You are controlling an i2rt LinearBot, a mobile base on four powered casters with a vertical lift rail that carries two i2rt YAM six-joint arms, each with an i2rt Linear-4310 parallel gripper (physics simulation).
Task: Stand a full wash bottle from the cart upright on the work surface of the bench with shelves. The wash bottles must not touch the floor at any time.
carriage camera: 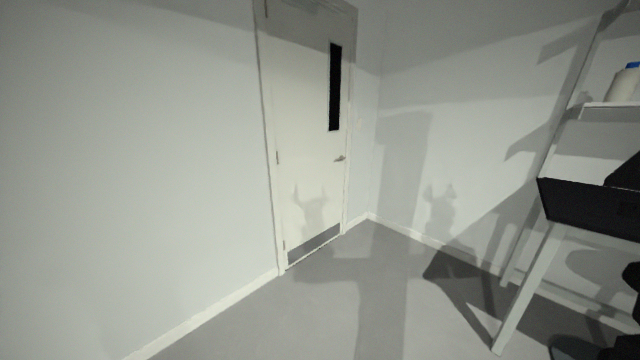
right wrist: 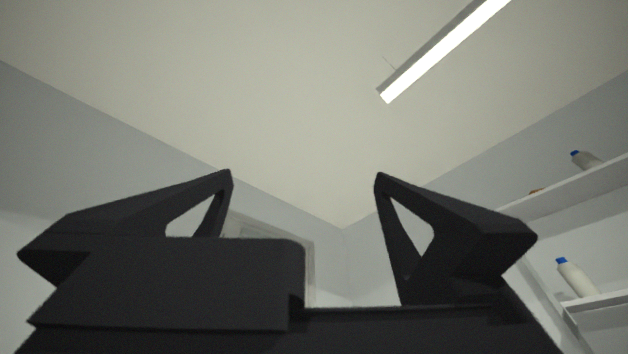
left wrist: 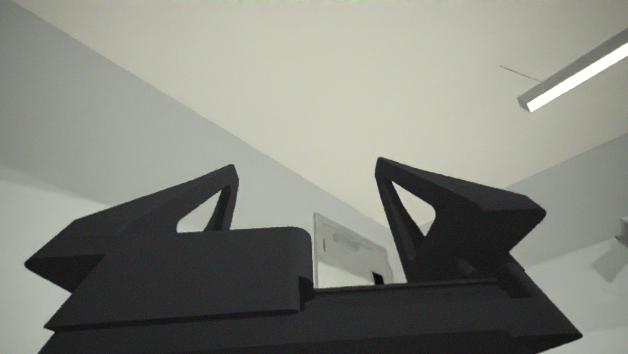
A bench with shelves [carriage camera: 585,211]: 141 cm from the lens.
